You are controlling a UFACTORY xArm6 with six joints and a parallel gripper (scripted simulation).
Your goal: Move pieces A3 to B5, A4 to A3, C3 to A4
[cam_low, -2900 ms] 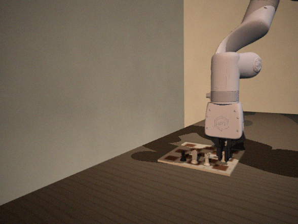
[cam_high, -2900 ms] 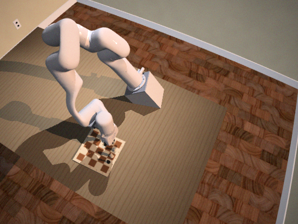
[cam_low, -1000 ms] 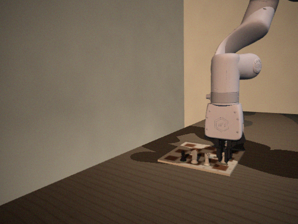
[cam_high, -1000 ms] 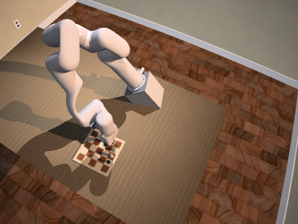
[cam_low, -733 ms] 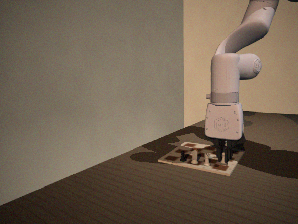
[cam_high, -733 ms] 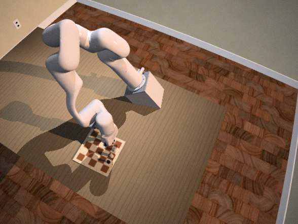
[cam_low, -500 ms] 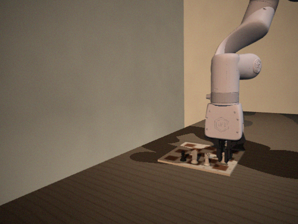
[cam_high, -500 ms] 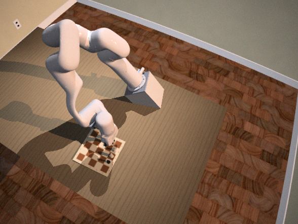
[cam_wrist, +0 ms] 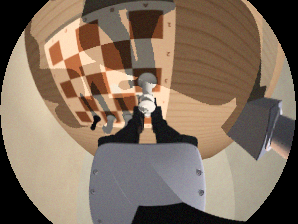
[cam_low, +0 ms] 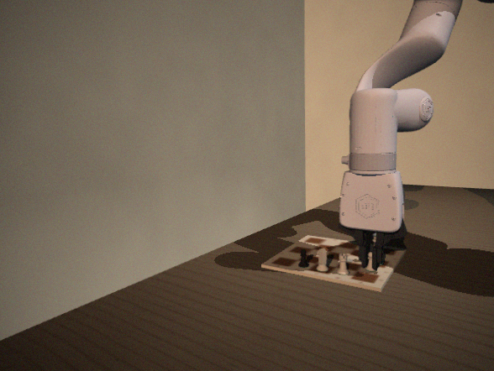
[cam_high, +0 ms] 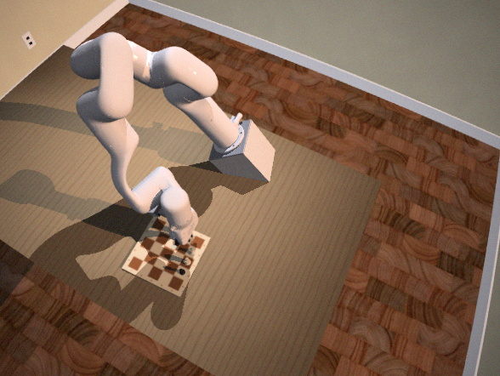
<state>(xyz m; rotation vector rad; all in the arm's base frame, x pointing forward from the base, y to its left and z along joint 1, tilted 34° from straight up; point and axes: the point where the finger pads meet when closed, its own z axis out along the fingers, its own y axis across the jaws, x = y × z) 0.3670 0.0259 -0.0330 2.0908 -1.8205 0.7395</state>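
Right now the white pawn is 1 cm below my hand. Also, from my hand: white bishop: 7 cm ahead, 5 cm to the left, 1 cm below; white king: 4 cm to the right; white rook: 4 cm to the left, 3 cm ahead, 1 cm below.
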